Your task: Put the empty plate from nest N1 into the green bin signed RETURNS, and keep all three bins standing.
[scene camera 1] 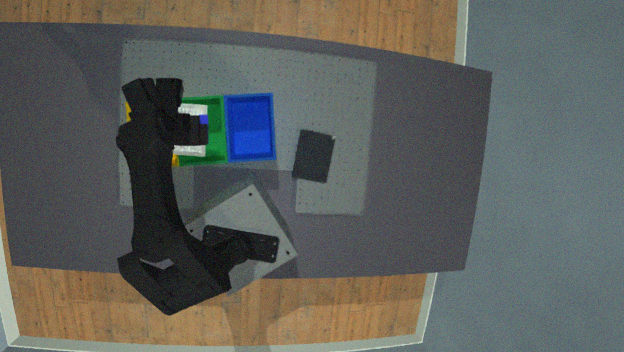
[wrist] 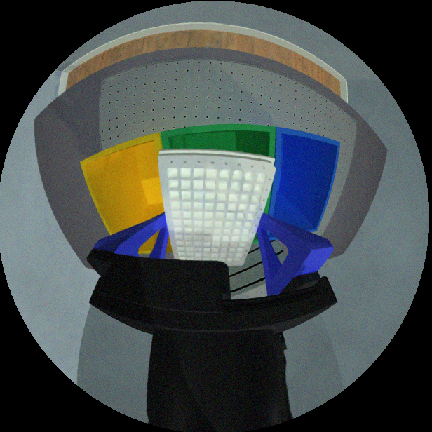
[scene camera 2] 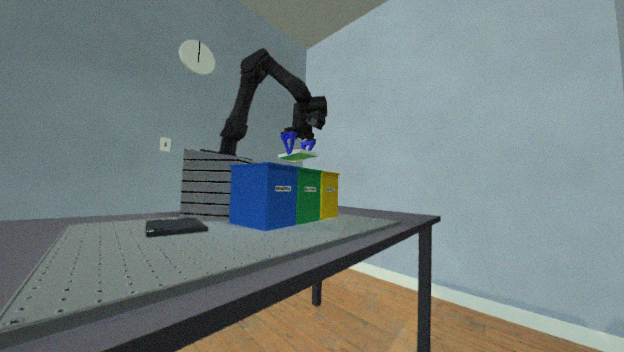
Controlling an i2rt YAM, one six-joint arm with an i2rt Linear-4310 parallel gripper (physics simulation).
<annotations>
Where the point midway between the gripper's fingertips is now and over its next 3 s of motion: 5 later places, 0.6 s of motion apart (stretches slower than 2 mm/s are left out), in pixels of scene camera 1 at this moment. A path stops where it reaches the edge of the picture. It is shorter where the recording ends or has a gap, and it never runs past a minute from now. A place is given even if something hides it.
The gripper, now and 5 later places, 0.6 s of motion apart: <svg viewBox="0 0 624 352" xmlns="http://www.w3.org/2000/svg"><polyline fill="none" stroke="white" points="189,128 188,127 180,127 179,122 190,130 197,130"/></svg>
</annotations>
